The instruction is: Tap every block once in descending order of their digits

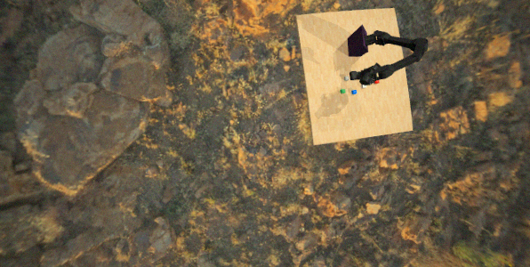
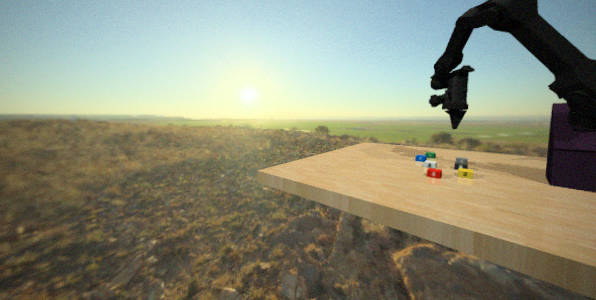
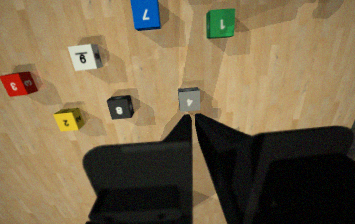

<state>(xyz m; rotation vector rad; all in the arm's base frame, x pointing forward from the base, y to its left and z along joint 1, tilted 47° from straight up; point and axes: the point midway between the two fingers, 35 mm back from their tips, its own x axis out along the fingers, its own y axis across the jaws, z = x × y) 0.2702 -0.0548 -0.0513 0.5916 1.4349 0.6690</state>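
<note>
Now: the grey block 2 cm behind my gripper tip, 1 cm to the right of it and 12 cm below it. The rest, counted from my gripper tip: white block 4 cm ahead, 14 cm to the left, 12 cm below; then blue block 9 cm ahead, 5 cm to the left, 12 cm below; then green block 8 cm ahead, 5 cm to the right, 12 cm below.
</note>
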